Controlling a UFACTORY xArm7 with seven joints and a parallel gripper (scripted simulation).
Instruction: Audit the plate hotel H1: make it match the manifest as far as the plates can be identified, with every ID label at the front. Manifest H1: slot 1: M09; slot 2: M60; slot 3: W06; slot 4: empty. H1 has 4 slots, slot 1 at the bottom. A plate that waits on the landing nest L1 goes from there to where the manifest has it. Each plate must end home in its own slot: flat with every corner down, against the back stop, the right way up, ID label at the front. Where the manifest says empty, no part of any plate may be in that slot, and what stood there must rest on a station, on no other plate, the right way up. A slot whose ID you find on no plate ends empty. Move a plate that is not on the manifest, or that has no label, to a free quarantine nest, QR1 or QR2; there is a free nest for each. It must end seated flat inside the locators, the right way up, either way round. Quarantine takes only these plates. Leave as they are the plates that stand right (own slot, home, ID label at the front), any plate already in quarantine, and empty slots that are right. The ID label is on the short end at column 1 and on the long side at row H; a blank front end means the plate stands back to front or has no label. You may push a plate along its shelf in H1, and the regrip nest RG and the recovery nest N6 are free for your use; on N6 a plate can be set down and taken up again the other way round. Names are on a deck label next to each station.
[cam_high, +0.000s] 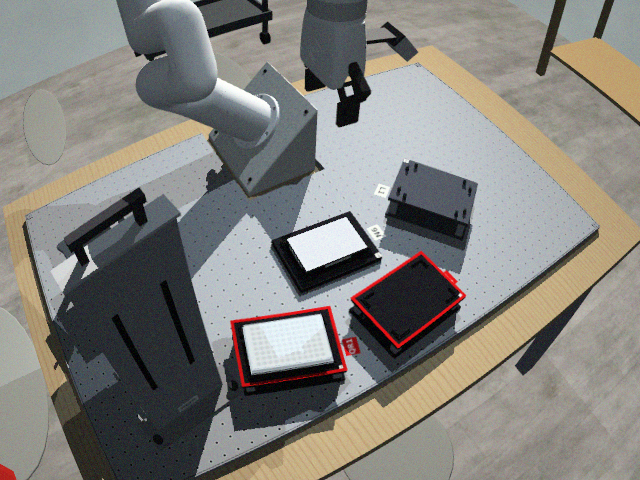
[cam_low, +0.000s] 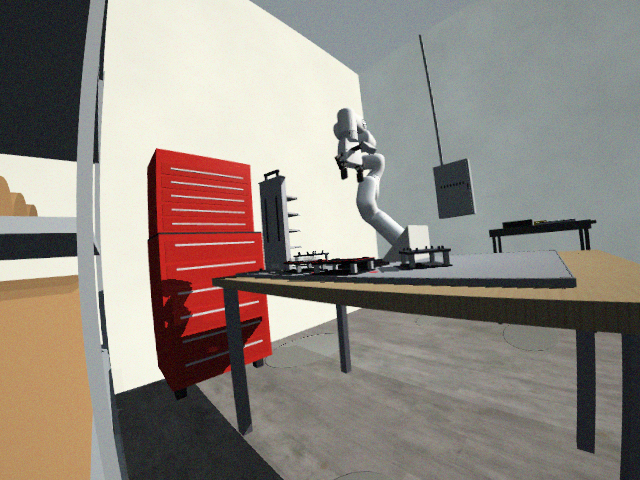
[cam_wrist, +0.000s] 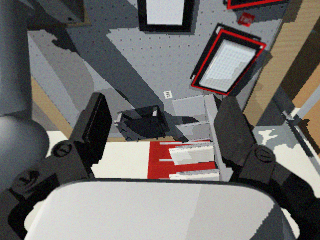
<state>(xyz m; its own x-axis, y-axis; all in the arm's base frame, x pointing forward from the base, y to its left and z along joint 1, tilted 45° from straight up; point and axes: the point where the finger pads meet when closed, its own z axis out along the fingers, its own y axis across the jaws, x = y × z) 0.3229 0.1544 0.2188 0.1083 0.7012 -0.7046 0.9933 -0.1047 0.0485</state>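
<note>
Right now the dark-framed plate is 330 mm below my hand and 10 mm to the left of it. Round my hand: handle: 350 mm to the right, 140 mm ahead, 100 mm above; then white well plate: 300 mm below, 160 mm to the right, 150 mm ahead; then black nest N6: 340 mm below, 10 mm to the left.
</note>
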